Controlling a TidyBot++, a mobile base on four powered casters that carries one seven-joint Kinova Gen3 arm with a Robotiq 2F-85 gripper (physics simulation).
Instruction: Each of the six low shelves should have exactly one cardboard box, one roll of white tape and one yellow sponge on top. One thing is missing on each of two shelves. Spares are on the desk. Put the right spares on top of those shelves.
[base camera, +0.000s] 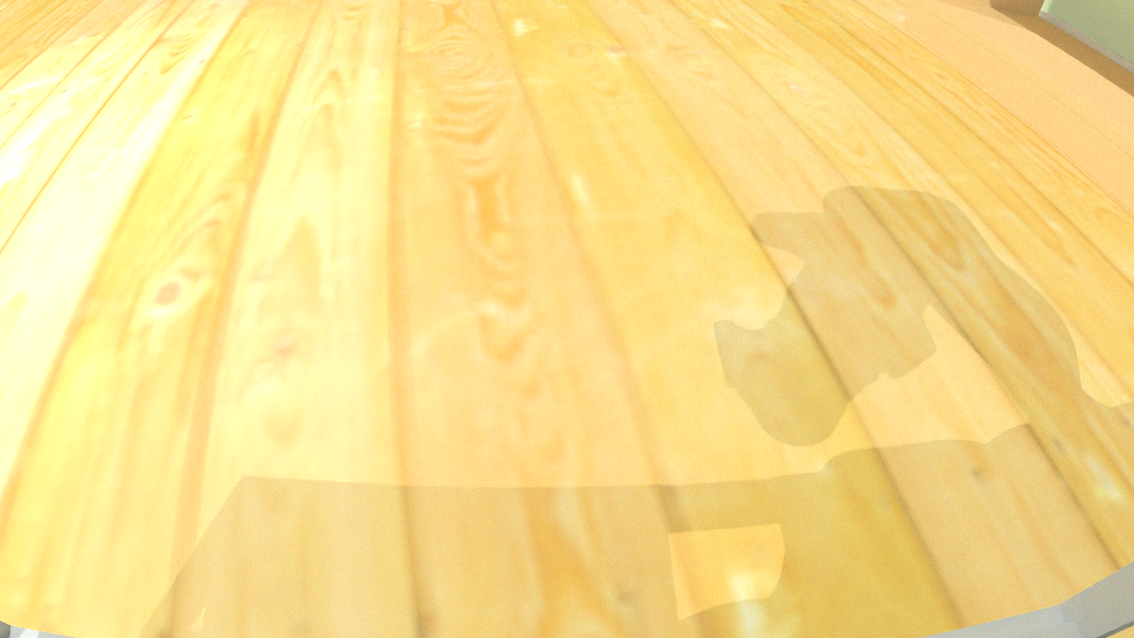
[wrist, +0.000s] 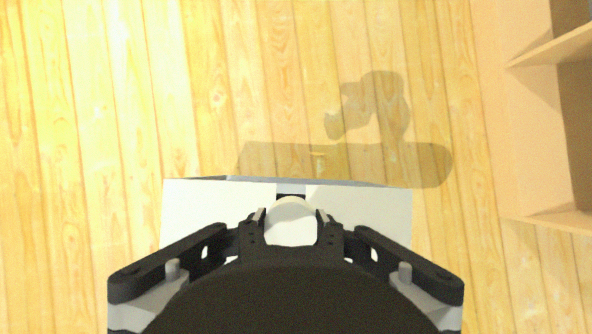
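My gripper (wrist: 290, 218) is shut on a roll of white tape (wrist: 291, 227), which sits between the two fingertips in the wrist view. The roll is over the front part of the white top of my base (wrist: 200, 200). At the right of the wrist view stands part of a light wooden shelf unit (wrist: 515, 150); its top and anything on it cannot be made out. Cardboard boxes, sponges and the desk do not show in either view.
A wooden plank floor (base camera: 475, 238) (wrist: 150, 100) lies ahead, with the shadow of the arm and base on it. In the base camera view, a pale wooden strip (base camera: 1030, 103) runs along the upper right, with a greenish surface (base camera: 1102, 23) beyond it.
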